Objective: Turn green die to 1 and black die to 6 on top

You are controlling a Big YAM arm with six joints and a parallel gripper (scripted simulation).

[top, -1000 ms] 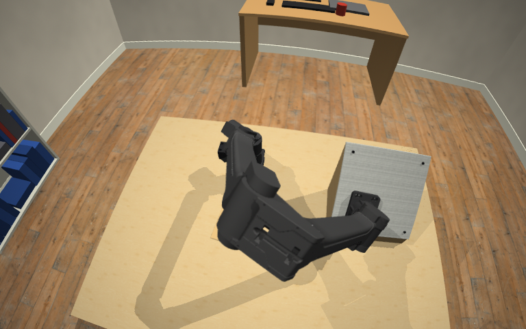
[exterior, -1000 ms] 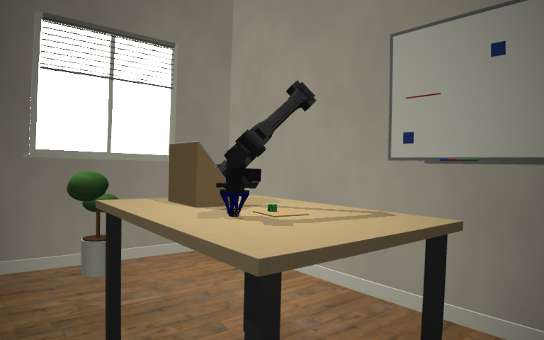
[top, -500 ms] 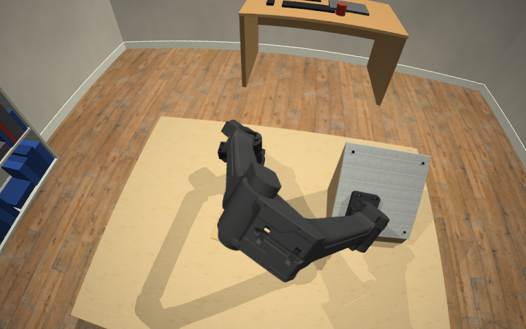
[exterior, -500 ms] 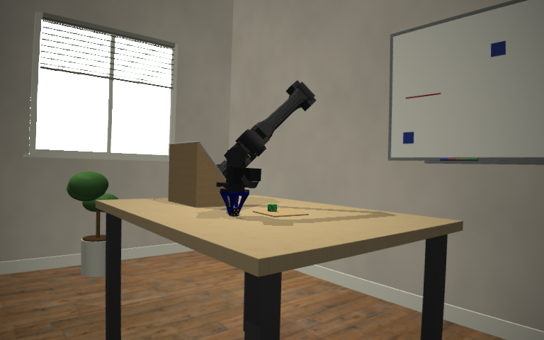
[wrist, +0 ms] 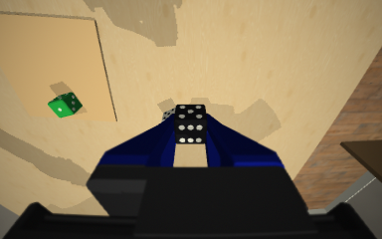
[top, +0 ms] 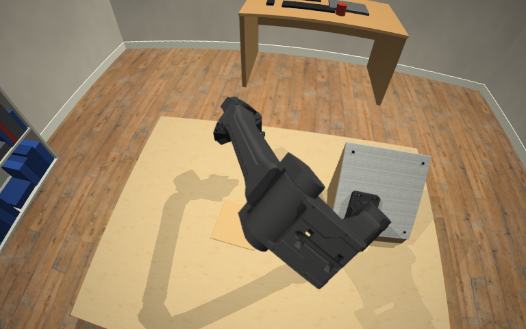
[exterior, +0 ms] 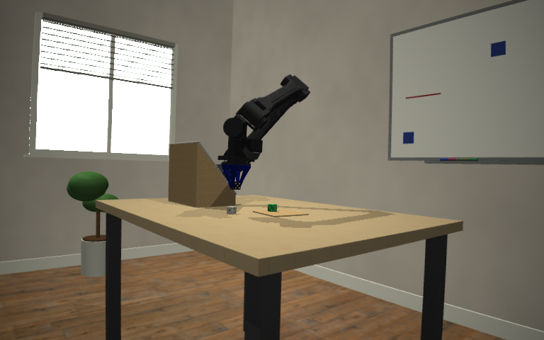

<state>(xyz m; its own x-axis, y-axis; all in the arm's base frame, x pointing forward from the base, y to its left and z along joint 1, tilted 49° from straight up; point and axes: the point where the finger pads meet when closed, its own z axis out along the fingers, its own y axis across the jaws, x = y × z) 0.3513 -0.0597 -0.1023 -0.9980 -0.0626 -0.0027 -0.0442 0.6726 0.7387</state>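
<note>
My gripper is now 180 mm to the right of the tan mat and 100 mm above it. Round my hand: black die (right at my hand); white die (90 mm below, 60 mm behind, 20 mm to the left); green die (170 mm to the left, 80 mm below, 30 mm behind).
</note>
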